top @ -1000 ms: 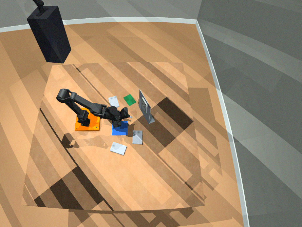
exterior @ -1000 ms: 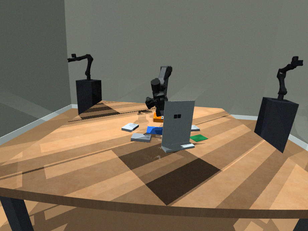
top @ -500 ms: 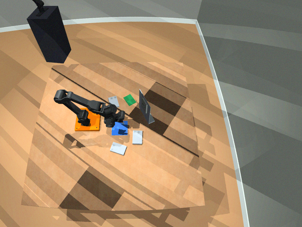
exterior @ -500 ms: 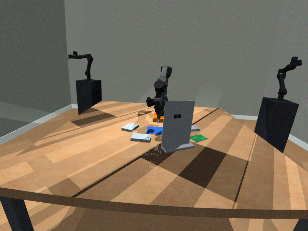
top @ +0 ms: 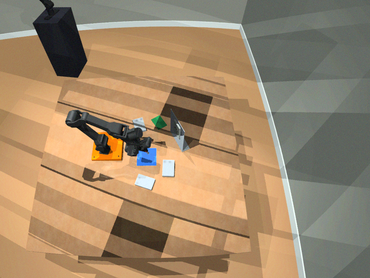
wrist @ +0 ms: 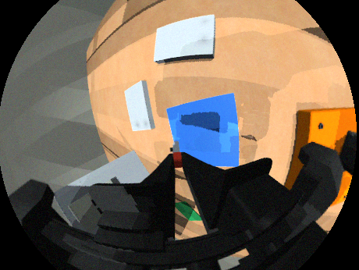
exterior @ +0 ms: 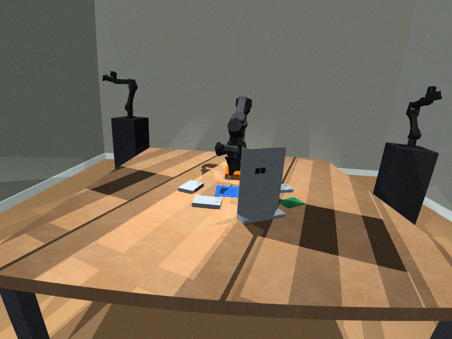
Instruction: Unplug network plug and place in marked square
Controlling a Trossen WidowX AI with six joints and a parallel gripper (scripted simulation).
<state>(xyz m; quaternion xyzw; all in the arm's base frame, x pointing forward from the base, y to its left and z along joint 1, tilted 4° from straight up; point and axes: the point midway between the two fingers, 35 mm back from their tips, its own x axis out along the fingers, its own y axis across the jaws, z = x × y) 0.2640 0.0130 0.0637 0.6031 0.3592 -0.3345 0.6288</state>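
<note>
The blue square lies 7 cm below my gripper tip and 1 cm behind it. The rest, counted from my gripper tip: red plug right at my gripper tip; then grey upright panel 16 cm ahead, 14 cm to the left, 3 cm above.
</note>
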